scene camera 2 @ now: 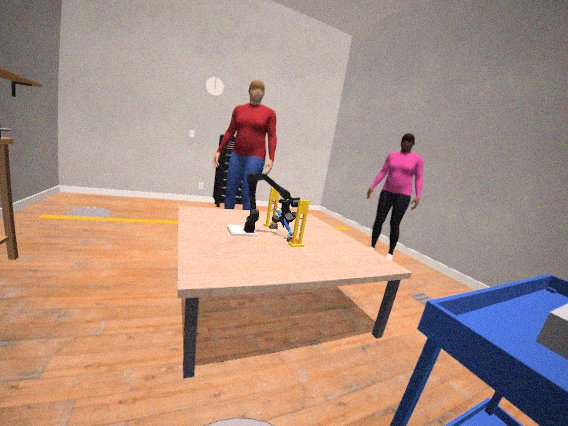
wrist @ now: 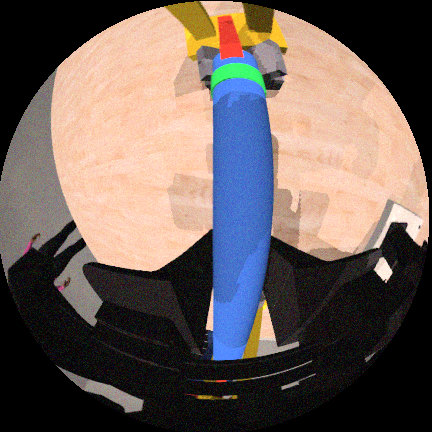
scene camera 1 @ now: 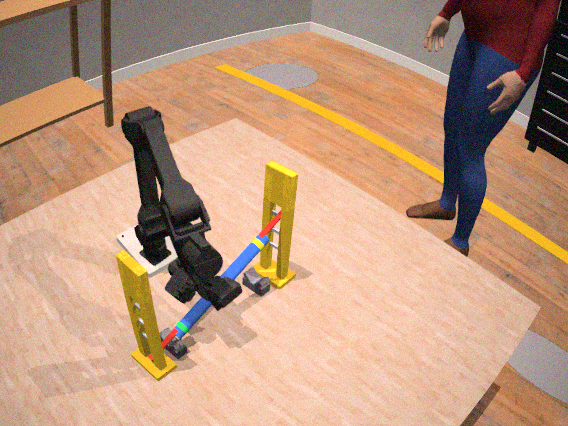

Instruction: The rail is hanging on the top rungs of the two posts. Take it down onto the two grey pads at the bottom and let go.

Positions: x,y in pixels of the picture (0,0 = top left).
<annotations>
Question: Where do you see a yellow post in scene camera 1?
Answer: At 280,186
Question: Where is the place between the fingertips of my gripper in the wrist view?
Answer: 233,234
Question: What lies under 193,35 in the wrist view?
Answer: A yellow post.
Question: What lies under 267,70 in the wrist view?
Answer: A grey pads.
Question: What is my gripper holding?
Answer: A blue rail.
</annotations>
